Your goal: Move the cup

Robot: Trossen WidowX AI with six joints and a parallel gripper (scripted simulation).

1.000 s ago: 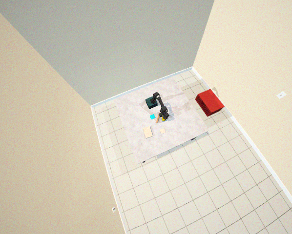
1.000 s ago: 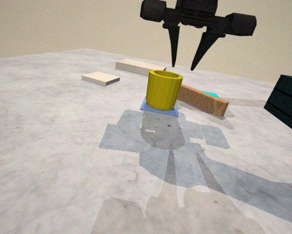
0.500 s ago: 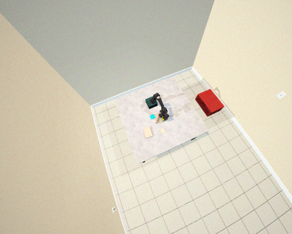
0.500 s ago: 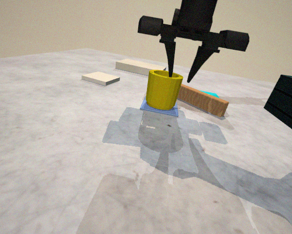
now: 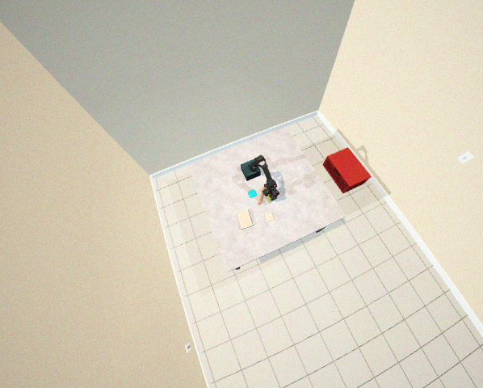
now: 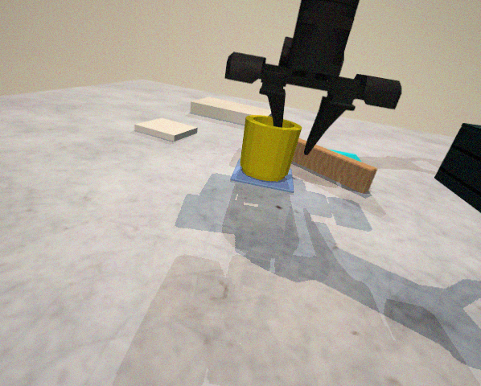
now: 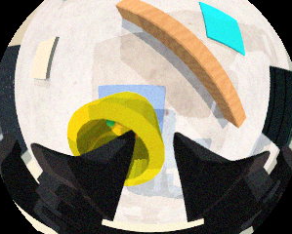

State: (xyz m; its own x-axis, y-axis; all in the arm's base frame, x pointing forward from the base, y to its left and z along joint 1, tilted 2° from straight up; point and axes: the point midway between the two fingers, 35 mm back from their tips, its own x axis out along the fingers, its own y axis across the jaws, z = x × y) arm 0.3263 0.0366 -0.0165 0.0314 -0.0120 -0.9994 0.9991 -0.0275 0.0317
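The cyan pad is 15 cm to the right of my gripper tip, 11 cm behind it and 5 cm below it. Also, from my gripper tip: wooden bar: 8 cm to the right, 4 cm behind, 3 cm below; yellow cup: 3 cm ahead.
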